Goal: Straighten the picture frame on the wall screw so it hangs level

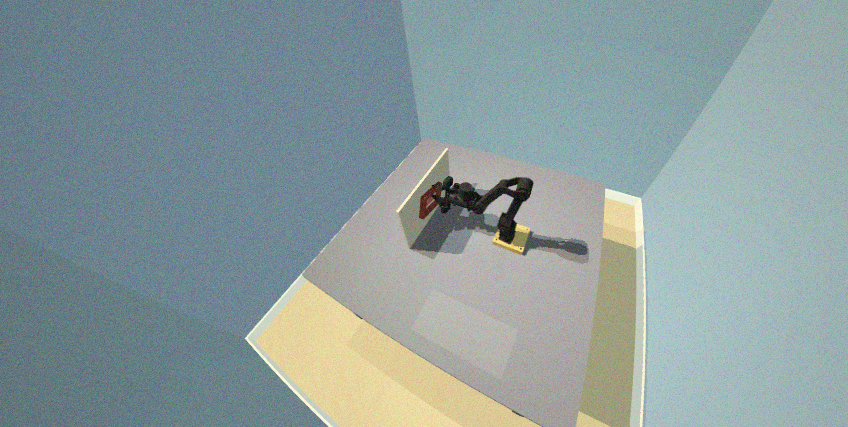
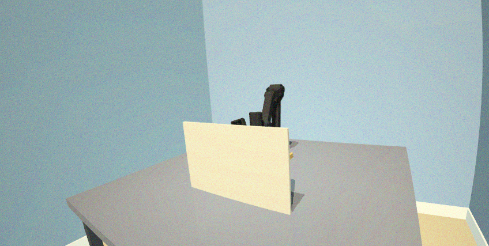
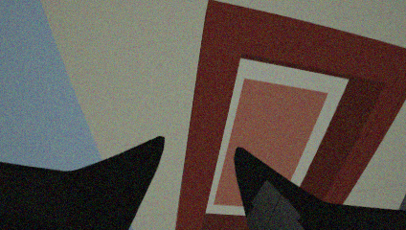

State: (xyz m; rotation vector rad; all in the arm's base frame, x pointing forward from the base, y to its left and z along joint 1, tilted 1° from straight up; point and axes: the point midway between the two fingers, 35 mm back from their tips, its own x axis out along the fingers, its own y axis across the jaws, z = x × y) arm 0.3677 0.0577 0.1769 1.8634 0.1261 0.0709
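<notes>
The dark red picture frame lies 2 cm to the left of my gripper tip and 5 cm below it. Round my gripper tip: cream wall panel: 2 cm ahead, 1 cm to the left, 6 cm below.
</notes>
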